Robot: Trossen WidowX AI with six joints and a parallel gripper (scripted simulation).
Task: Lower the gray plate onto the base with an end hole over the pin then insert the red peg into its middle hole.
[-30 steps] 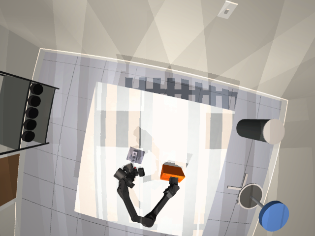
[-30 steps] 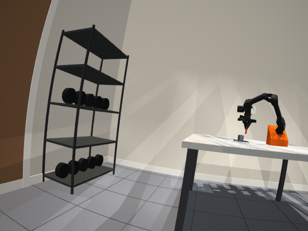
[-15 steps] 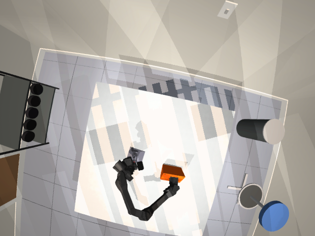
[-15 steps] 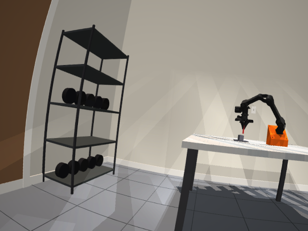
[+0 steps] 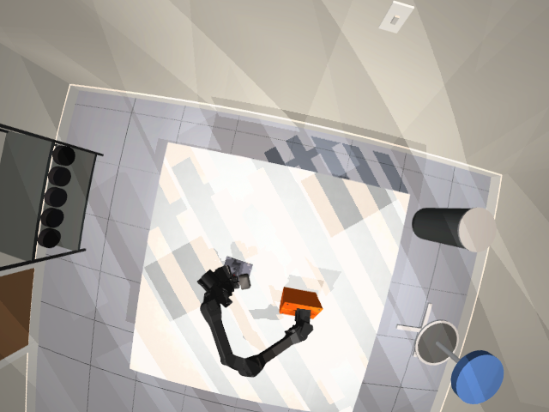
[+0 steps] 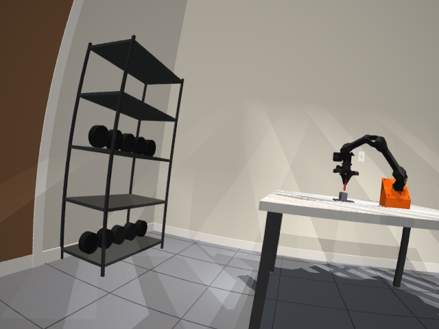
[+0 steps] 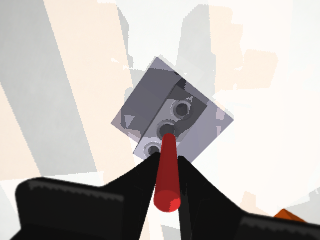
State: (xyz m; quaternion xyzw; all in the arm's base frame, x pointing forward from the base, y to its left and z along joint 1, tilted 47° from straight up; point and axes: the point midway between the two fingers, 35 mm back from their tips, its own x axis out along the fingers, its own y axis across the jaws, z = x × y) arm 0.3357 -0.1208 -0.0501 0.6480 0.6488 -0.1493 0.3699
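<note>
Now: gripper tip right at the red peg. The rest, counted from my gripper tip: darker base: 100 mm below, 20 mm to the left; then gray plate: 70 mm below.
</note>
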